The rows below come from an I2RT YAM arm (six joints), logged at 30 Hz.
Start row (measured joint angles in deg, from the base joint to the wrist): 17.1 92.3 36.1 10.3 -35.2 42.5
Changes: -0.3 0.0 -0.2 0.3 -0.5 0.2; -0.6 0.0 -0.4 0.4 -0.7 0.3; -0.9 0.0 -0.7 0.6 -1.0 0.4; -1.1 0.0 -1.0 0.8 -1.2 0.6; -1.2 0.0 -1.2 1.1 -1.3 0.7; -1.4 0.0 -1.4 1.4 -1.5 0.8; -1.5 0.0 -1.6 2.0 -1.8 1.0; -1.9 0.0 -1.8 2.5 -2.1 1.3; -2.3 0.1 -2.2 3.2 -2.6 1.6; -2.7 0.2 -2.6 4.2 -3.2 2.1; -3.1 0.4 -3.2 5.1 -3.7 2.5; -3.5 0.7 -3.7 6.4 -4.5 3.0; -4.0 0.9 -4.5 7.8 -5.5 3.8; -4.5 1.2 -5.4 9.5 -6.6 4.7; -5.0 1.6 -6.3 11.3 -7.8 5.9
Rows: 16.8 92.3 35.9 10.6 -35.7 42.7; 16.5 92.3 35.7 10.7 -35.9 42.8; 16.2 92.3 35.4 10.9 -36.2 42.9; 16.0 92.3 35.1 11.1 -36.4 43.1; 15.9 92.3 34.9 11.4 -36.5 43.2; 15.7 92.3 34.7 11.7 -36.7 43.3; 15.6 92.3 34.5 12.3 -37.0 43.5; 15.2 92.3 34.3 12.8 -37.3 43.8; 14.8 92.4 33.9 13.5 -37.8 44.1; 14.4 92.5 33.5 14.5 -38.4 44.6; 14.0 92.7 32.9 15.4 -38.9 45.0; 13.6 93.0 32.4 16.7 -39.7 45.5; 13.1 93.2 31.6 18.1 -40.7 46.3; 12.6 93.5 30.7 19.8 -41.8 47.2; 12.1 93.9 29.8 21.6 -43.0 48.4
